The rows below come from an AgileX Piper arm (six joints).
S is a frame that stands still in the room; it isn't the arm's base.
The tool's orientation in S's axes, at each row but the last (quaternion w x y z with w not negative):
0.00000 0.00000 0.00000 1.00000
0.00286 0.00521 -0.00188 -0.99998
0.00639 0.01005 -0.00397 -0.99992
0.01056 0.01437 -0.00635 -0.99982
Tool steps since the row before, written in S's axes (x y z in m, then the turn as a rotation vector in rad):
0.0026 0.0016 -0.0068 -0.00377 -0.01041 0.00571
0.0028 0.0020 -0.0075 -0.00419 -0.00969 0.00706
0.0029 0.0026 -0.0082 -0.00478 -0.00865 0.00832
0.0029 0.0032 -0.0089 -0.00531 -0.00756 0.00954
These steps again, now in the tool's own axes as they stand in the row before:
-0.0026 -0.0016 -0.0068 0.00377 0.01041 0.00571
-0.0027 -0.0020 -0.0075 0.00417 0.00969 0.00707
-0.0028 -0.0026 -0.0082 0.00472 0.00866 0.00835
-0.0027 -0.0033 -0.0089 0.00519 0.00757 0.00959

